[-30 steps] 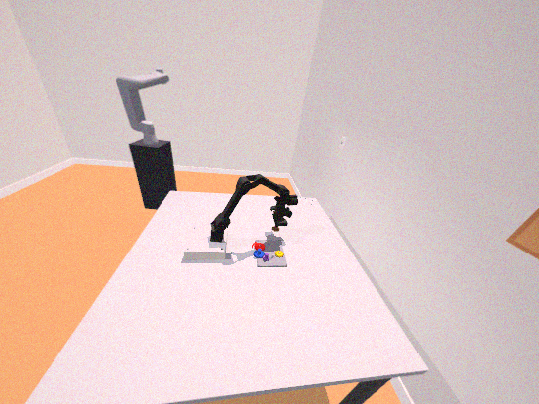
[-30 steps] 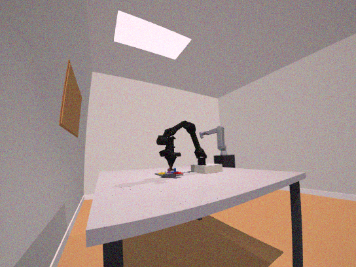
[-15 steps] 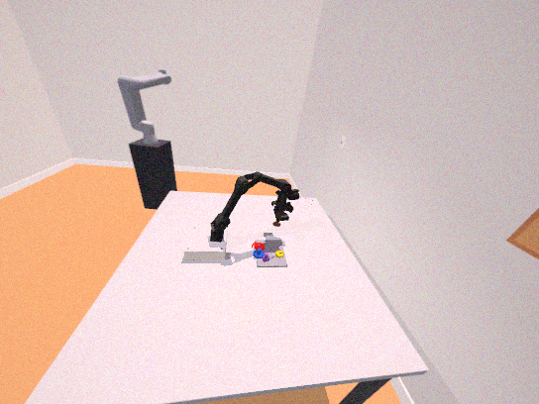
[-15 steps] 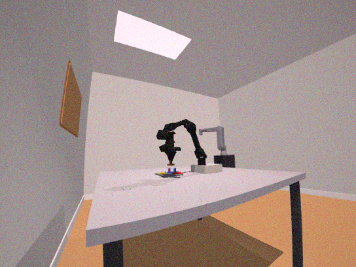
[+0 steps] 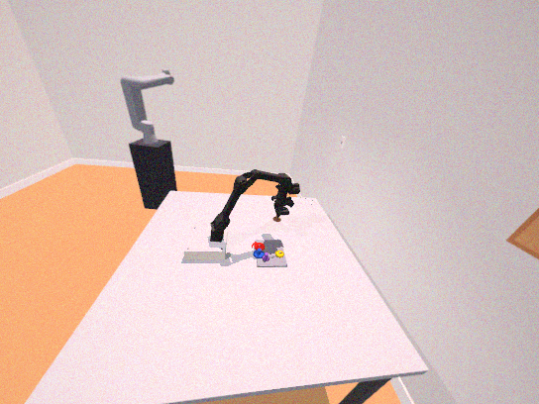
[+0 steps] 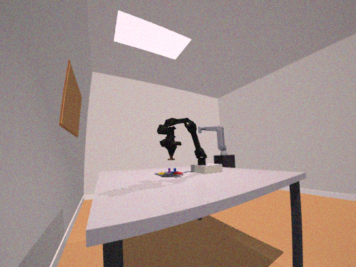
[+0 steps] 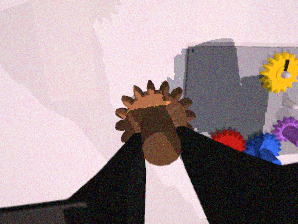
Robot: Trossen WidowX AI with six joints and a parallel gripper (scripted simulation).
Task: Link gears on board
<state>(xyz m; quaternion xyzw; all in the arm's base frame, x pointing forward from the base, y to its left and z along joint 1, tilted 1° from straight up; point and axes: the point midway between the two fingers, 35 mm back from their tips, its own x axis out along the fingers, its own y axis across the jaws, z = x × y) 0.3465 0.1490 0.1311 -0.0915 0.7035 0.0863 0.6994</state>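
The purple gear lies 60 mm behind my gripper tip, 220 mm to the right of it and 130 mm below it. From my gripper tip the other things lie so: yellow gear 30 mm ahead, 180 mm to the right, 140 mm below; brown gear 10 mm below; red gear 100 mm behind, 130 mm to the right, 140 mm below.
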